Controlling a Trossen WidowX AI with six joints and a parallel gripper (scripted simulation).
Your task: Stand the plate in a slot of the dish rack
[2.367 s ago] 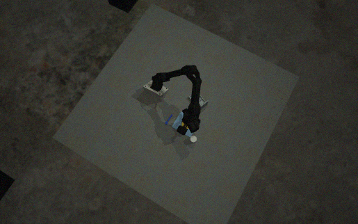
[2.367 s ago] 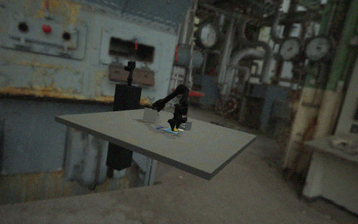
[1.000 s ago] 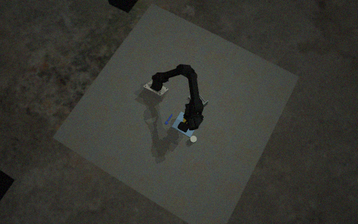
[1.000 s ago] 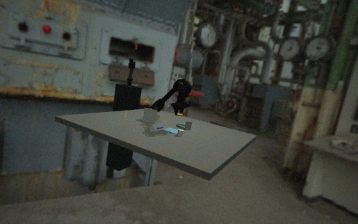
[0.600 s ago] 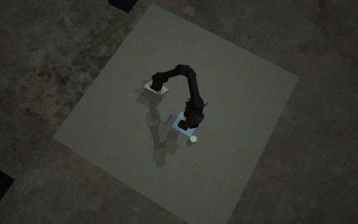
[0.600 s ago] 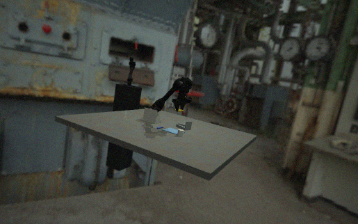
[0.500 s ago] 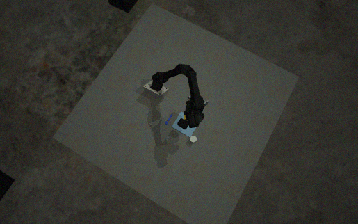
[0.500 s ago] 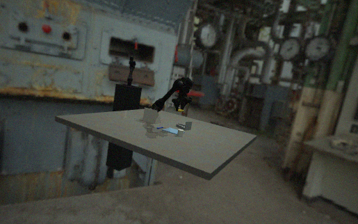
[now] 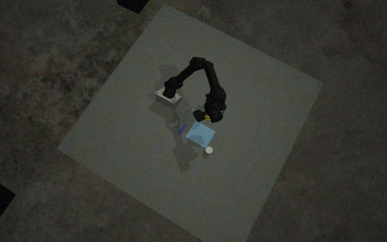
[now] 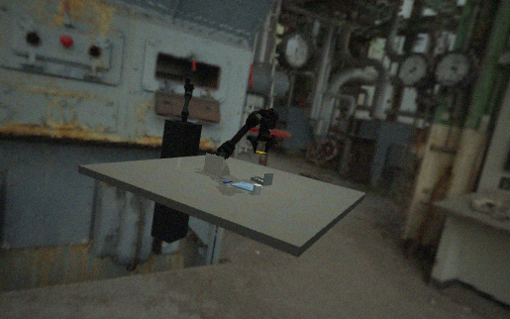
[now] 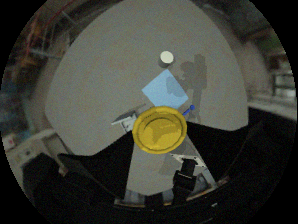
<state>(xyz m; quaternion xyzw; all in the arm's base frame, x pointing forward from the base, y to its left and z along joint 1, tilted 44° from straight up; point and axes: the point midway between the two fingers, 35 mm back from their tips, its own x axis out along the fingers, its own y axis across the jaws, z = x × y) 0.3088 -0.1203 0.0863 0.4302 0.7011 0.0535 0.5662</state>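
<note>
My gripper tip is 20 mm past the grey dish rack, 120 mm to the right of it and 170 mm above it. Also, from my gripper tip: white cup (90 mm ahead, 150 mm to the right, 170 mm below); then yellow plate (10 mm above); then light blue mat (10 mm behind, 80 mm to the right, 190 mm below).
</note>
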